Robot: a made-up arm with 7 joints.
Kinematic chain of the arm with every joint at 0, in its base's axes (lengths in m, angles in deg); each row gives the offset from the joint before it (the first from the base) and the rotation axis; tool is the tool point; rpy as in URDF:
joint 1: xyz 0 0 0.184 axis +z
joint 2: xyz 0 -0.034 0.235 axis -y
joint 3: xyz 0 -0.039 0.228 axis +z
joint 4: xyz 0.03 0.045 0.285 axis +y
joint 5: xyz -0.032 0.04 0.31 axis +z
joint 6: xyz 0 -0.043 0.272 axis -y
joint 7: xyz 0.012 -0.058 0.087 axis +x
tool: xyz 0 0 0 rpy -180 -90 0
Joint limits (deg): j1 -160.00..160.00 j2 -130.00..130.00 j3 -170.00..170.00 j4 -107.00..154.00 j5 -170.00..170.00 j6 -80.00..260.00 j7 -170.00..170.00
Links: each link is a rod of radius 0.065 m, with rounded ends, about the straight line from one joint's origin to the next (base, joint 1, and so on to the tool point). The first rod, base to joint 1, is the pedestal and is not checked.
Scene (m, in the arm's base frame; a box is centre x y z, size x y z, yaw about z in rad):
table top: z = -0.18
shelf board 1: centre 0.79 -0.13 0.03 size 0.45 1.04 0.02 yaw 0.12
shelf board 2: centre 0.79 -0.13 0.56 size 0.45 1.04 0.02 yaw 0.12
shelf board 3: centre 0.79 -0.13 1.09 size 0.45 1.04 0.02 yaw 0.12
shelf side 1: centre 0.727 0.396 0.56 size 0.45 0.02 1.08 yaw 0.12
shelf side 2: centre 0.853 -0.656 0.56 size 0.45 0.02 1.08 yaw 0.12
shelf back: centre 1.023 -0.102 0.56 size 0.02 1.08 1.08 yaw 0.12
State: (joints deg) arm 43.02 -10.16 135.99 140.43 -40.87 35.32 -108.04
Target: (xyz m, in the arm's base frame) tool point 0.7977 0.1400 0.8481
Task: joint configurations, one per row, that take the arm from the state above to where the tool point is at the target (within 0.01 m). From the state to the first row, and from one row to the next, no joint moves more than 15 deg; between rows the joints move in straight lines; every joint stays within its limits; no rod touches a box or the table.
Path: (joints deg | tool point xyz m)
1: 28.43 -21.02 135.69 140.02 -40.56 36.28 -108.04 | -0.4533 0.0818 0.6547
2: 13.84 -31.88 135.38 139.60 -40.24 37.24 -108.04 | -0.3676 0.2102 0.7226
3: -0.75 -42.73 135.08 139.19 -39.93 38.20 -108.04 | -0.2372 0.2993 0.7788
4: -15.34 -53.59 134.77 138.78 -39.61 39.16 -108.04 | -0.0799 0.3334 0.8208
5: -29.92 -64.45 134.47 138.36 -39.30 40.12 -108.04 | 0.0806 0.3050 0.8472
6: -44.51 -75.31 134.17 137.95 -38.99 41.07 -108.04 | 0.2196 0.2169 0.8564
7: -59.10 -86.17 133.86 137.54 -38.67 42.03 -108.04 | 0.3155 0.0819 0.8481
8: -53.36 -81.22 125.74 124.73 -38.75 41.41 -108.04 | 0.4538 0.1080 0.8583
9: -47.63 -76.28 117.62 111.92 -38.83 40.78 -108.04 | 0.5839 0.1309 0.8527
10: -41.89 -71.34 109.50 99.12 -38.90 40.16 -108.04 | 0.6998 0.1431 0.8446
11: -36.15 -66.39 101.38 86.31 -38.98 39.53 -108.04 | 0.7977 0.1400 0.8482

